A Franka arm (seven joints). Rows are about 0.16 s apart.
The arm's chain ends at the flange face. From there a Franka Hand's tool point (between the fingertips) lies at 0.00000 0.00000 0.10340 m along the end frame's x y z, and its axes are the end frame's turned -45 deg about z.
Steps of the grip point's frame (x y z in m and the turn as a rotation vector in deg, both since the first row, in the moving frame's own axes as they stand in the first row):
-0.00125, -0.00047, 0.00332, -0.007, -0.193, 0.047
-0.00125, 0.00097, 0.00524, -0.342, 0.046, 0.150
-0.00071, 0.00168, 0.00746, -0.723, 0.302, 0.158
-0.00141, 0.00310, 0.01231, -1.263, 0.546, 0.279
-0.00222, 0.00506, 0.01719, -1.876, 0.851, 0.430
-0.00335, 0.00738, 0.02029, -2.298, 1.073, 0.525
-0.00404, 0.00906, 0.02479, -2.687, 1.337, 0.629
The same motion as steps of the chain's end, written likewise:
-0.00098, 0.00030, 0.00332, -0.141, -0.132, 0.047
-0.00069, 0.00119, 0.00524, -0.209, 0.274, 0.150
-0.00062, 0.00115, 0.00747, -0.298, 0.725, 0.158
-0.00111, 0.00227, 0.01234, -0.507, 1.279, 0.279
-0.00147, 0.00383, 0.01726, -0.725, 1.928, 0.430
-0.00144, 0.00600, 0.02039, -0.866, 2.384, 0.525
-0.00157, 0.00751, 0.02493, -0.955, 2.845, 0.629

